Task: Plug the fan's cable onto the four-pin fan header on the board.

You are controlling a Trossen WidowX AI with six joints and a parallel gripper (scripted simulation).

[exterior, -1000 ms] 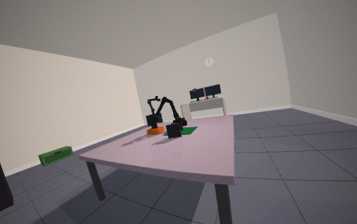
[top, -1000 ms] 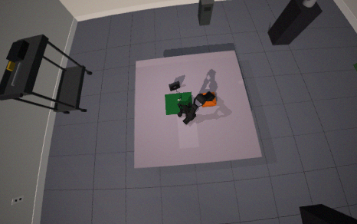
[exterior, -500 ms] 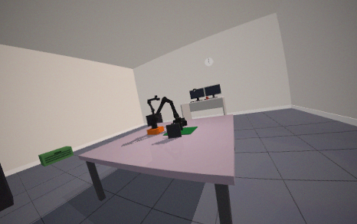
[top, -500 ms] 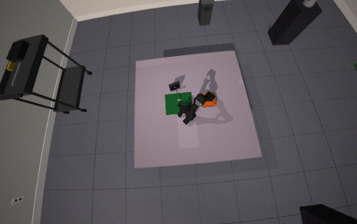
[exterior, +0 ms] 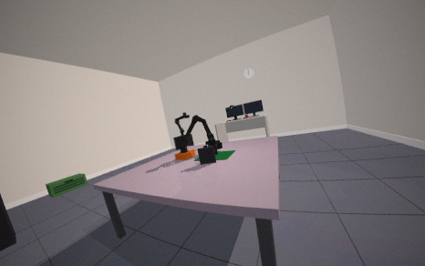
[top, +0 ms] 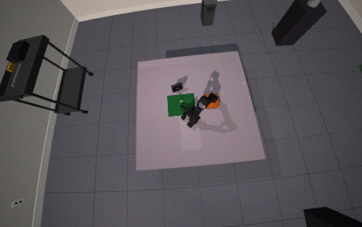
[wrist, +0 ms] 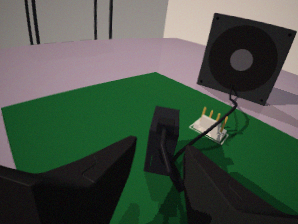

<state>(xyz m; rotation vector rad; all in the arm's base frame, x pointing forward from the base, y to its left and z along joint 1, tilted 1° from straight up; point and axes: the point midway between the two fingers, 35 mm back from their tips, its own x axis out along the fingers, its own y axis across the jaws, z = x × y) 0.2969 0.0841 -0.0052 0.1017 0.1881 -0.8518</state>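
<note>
My gripper tip is 1 cm short of the fan cable plug, 2 cm to the left of it and 1 cm above it. From my gripper tip the other things lie so: board (2 cm ahead, 5 cm to the right, 5 cm below); black fan (5 cm ahead, 22 cm to the right, 2 cm above).
</note>
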